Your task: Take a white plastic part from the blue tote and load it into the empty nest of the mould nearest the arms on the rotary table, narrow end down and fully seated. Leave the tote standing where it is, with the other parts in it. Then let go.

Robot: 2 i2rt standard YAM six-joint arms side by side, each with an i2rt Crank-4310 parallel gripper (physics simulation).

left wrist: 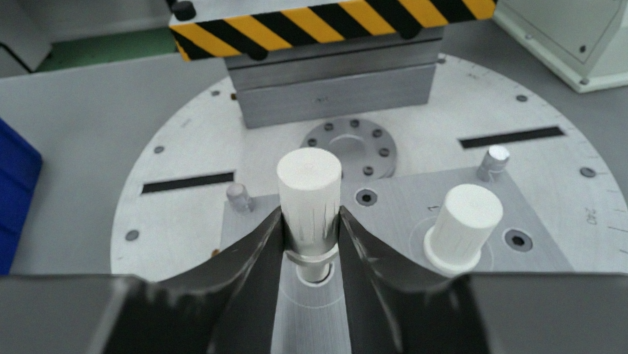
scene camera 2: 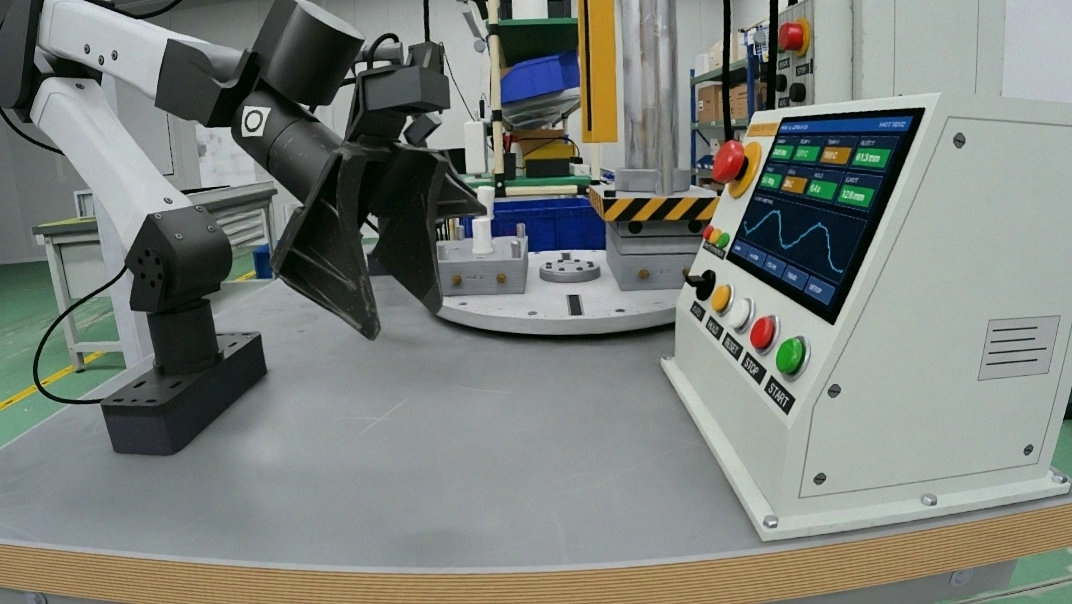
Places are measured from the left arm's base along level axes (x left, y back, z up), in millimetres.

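Pixels of known places: left gripper, fingertip midpoint: (left wrist: 311, 210) (scene camera 2: 489, 209); right gripper, fingertip midpoint: (scene camera 2: 411, 321); right arm's base at its link origin: (scene camera 2: 191, 372).
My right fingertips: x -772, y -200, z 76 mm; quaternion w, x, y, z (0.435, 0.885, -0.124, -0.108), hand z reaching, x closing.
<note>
Behind a point stands the place of what it marks.
My left gripper (left wrist: 311, 210) {x -268, y -220, z 101 mm} is shut on a white plastic part (left wrist: 309, 175) {x -270, y -213, z 135 mm} (scene camera 2: 486, 201) {x -280, y -218, z 114 mm}, held upright, narrow end down. In the left wrist view the narrow end is at the nest hole (left wrist: 314, 284) {x -263, y -206, z 47 mm} of the near mould (left wrist: 387, 225) {x -313, y -236, z 47 mm} (scene camera 2: 487, 267) {x -405, y -225, z 37 mm}, with a dark gap at its right; its collar shows above the block. How deep the tip reaches cannot be told. Another white part (left wrist: 462, 225) {x -336, y -205, z 92 mm} (scene camera 2: 482, 234) {x -357, y -216, z 75 mm} stands in the neighbouring nest. In scene camera 2 the left gripper is mostly hidden behind my right gripper (scene camera 2: 405, 321) {x -772, y -200, z 76 mm}, which is open and empty. The blue tote (left wrist: 17, 185) {x 40, y -386, z -12 mm} (scene camera 2: 566, 225) {x 33, y -354, z 30 mm} stands beside the rotary table (left wrist: 170, 215) {x -141, y -307, z -1 mm} (scene camera 2: 555, 322) {x -525, y -310, z -5 mm}.
Two metal guide pins (left wrist: 239, 196) {x -223, y -261, z 68 mm} (left wrist: 495, 160) {x -386, y -259, z 68 mm} rise from the near mould's far corners. The other mould (left wrist: 335, 95) {x -307, y -405, z 28 mm} (scene camera 2: 652, 262) {x -409, y -446, z 38 mm} stands under a yellow-black striped plate (left wrist: 320, 27) {x -295, y -380, z 111 mm} (scene camera 2: 656, 206) {x -434, y -446, z 116 mm}. A control console (scene camera 2: 930, 300) {x -887, y -517, z 111 mm} (left wrist: 585, 35) {x -612, y -463, z 14 mm} stands at the right.
</note>
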